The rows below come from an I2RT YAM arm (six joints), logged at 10 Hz.
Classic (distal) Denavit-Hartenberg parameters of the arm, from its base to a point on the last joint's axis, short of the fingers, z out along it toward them. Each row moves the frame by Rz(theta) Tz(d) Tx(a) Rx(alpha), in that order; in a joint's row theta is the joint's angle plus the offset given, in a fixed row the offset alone. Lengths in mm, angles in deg.
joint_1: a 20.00  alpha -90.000  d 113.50  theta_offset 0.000
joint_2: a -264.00  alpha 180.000  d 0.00  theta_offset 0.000
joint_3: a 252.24  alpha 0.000  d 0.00  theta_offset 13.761
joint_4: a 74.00  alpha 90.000  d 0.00  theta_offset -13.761
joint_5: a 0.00  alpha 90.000  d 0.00  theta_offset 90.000
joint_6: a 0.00  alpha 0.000  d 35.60  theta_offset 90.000
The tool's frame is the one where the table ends.
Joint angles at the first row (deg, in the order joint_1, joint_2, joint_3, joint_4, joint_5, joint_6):
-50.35 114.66 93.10 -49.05 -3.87 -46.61
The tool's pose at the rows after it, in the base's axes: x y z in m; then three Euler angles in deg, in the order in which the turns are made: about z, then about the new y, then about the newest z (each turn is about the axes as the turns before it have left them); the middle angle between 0 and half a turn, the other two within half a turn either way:
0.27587, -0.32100, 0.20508, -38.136, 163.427, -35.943
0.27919, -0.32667, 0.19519, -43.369, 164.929, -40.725
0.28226, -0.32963, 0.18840, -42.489, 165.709, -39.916
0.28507, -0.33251, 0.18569, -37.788, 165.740, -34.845
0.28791, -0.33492, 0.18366, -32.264, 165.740, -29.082
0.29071, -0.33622, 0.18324, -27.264, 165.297, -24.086
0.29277, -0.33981, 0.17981, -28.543, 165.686, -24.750
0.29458, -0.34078, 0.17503, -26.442, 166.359, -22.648
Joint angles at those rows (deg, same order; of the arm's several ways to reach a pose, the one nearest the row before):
-49.60 117.78 95.62 -51.58 -3.25 -46.94
-49.62 120.12 97.05 -51.94 -1.62 -46.76
-49.57 121.68 97.99 -52.12 -1.74 -46.78
-49.63 122.81 99.15 -52.37 -2.90 -46.33
-49.66 123.89 100.42 -52.89 -4.22 -45.97
-49.59 124.57 101.39 -53.17 -5.53 -45.75
-49.66 125.78 102.58 -53.41 -5.11 -45.26
-49.58 126.78 103.18 -53.82 -5.32 -45.20

